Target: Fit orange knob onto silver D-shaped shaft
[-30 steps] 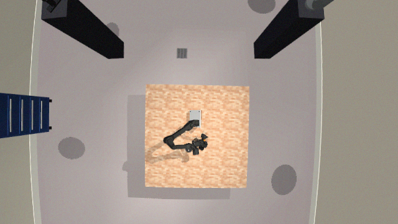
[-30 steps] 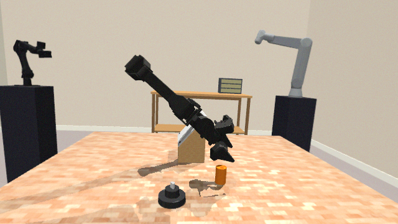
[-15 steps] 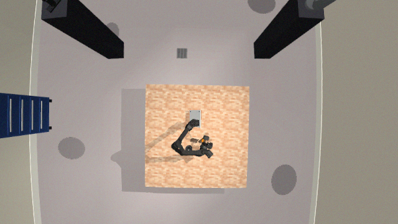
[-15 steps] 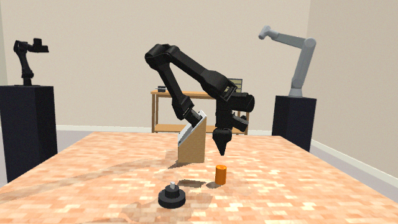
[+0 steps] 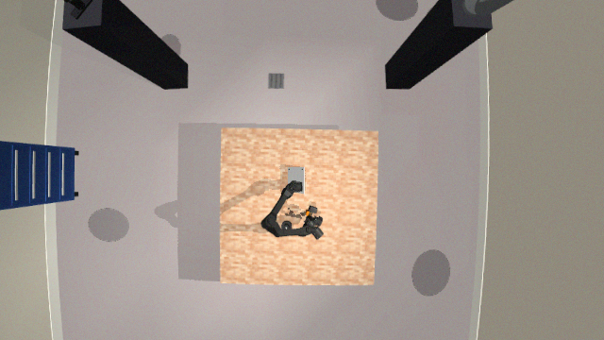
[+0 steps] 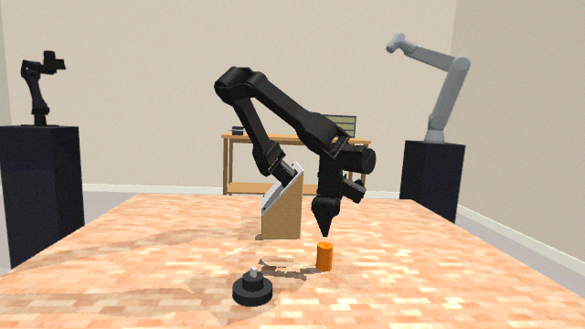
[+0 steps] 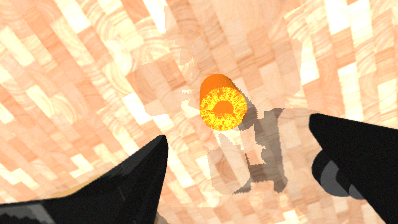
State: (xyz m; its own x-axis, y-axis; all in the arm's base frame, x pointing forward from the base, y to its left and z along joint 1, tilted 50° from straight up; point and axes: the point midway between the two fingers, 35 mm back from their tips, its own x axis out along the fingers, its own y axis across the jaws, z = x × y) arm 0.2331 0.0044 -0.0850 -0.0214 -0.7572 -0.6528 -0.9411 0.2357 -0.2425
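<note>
Right now the orange knob is 60 mm below my gripper tip. Also, from my gripper tip: round pedestal (180 mm to the right, 100 mm ahead, 70 mm below).
</note>
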